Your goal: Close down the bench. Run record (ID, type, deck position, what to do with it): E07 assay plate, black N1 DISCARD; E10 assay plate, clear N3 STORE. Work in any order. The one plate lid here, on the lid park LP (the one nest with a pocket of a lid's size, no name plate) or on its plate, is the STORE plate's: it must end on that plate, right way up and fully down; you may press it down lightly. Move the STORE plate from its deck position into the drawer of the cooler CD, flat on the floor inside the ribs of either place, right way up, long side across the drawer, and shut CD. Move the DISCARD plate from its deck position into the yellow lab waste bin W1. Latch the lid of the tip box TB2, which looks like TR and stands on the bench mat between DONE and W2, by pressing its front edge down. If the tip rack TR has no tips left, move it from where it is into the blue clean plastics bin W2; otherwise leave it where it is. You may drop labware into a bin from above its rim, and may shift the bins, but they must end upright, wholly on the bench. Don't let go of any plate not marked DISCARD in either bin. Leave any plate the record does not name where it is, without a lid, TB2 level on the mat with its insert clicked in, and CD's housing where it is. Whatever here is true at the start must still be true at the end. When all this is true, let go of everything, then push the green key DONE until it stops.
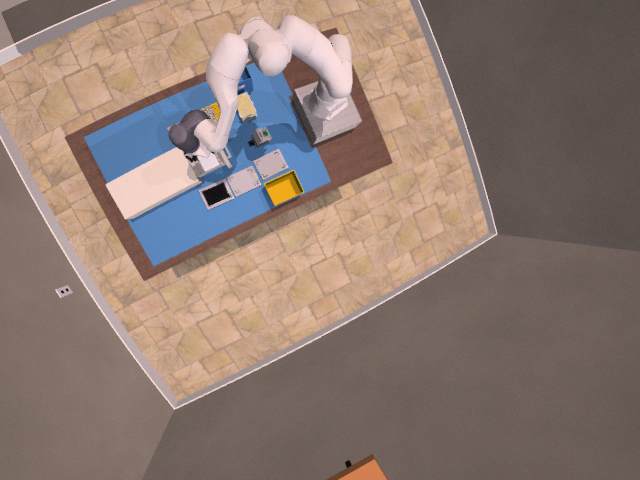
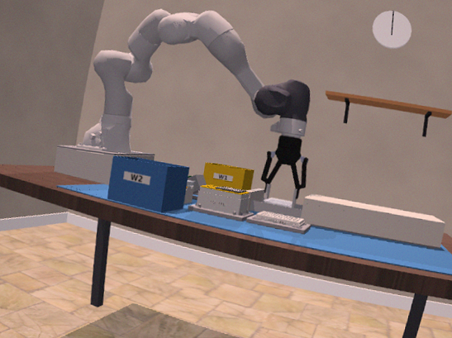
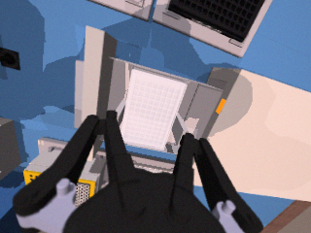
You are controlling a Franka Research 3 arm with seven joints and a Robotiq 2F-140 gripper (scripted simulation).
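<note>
My hand is 40 mm short of the drawer and 30 mm above it. Round my hand: clear plate 30 mm ahead, 190 mm to the right, 40 mm below; white plate lid 10 mm below; cooler CD 170 mm ahead, 10 mm to the right, 30 mm below.
</note>
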